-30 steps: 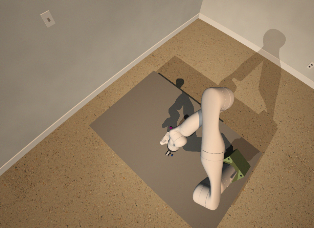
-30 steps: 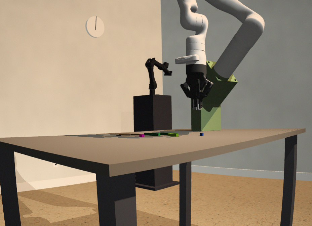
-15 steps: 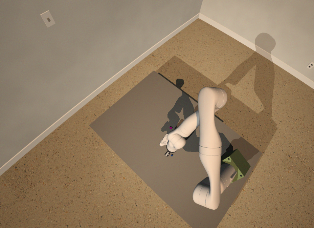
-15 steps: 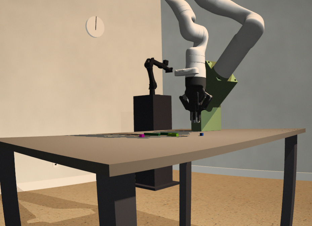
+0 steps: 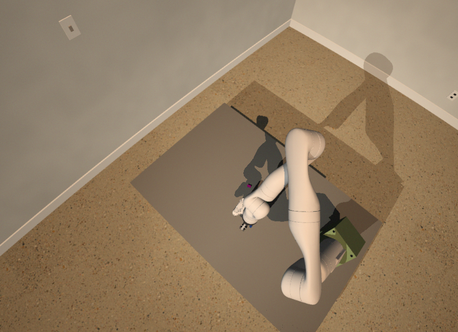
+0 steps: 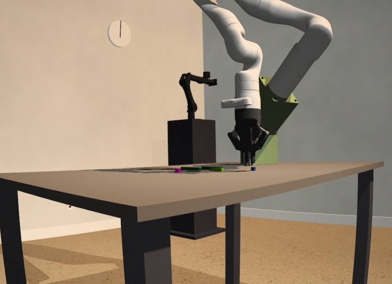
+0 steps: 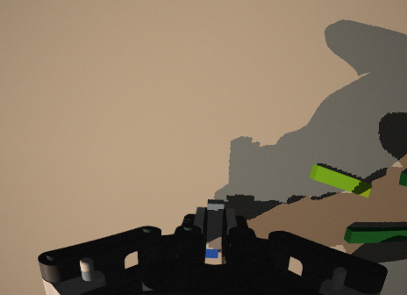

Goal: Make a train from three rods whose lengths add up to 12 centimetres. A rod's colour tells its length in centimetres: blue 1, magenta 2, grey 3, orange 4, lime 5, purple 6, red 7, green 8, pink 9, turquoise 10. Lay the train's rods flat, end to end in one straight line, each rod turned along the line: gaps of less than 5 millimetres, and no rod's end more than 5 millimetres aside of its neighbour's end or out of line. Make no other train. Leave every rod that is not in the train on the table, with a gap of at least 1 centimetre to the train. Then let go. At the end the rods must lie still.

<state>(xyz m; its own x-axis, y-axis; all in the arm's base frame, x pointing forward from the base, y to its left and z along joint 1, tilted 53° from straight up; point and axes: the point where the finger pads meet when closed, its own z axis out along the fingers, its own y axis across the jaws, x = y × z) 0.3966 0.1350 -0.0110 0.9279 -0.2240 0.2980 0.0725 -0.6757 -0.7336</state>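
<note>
Right now my hand is 1 cm above the grey rod. From my hand the other things lie so: blue rod: 3 cm below, 2 cm behind; lime rod: 9 cm to the right, 3 cm below, 3 cm ahead; green rod: 19 cm to the right, 4 cm ahead, 3 cm below.
</note>
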